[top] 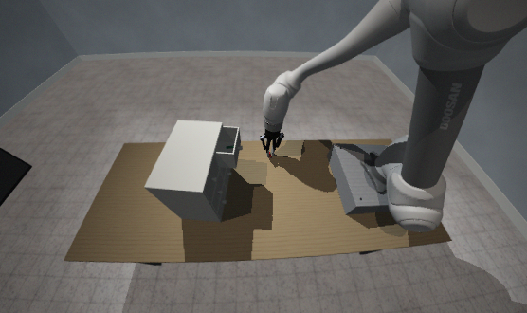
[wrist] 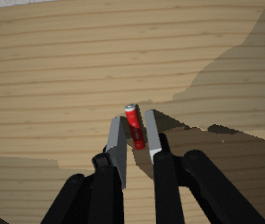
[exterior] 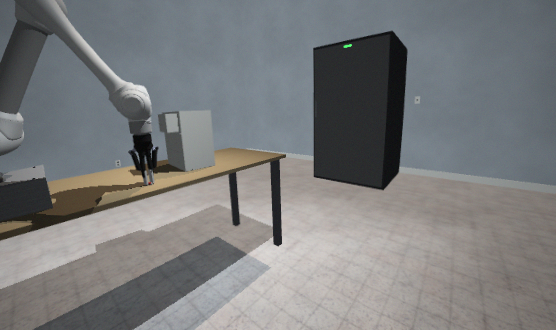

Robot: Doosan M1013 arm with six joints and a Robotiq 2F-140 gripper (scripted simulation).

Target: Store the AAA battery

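The red AAA battery is 3 cm below my hand. From my hand the other things lie so: dark green battery (21 cm ahead, 20 cm above, 10 cm to the left).
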